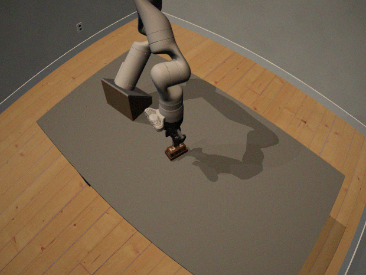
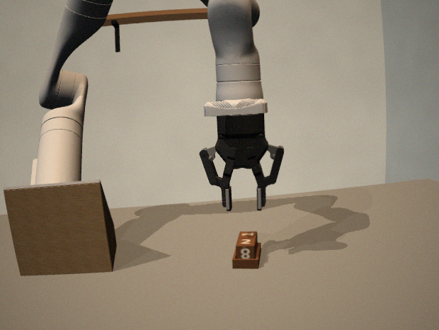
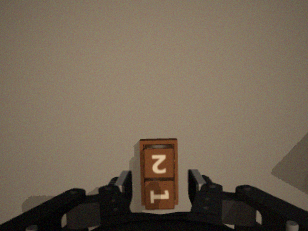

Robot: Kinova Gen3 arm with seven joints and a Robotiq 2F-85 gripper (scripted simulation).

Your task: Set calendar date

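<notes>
Now: hand 90 mm above the brown cube. Also, from my hand: brown tray 20 mm to the left, 110 mm below.
</notes>
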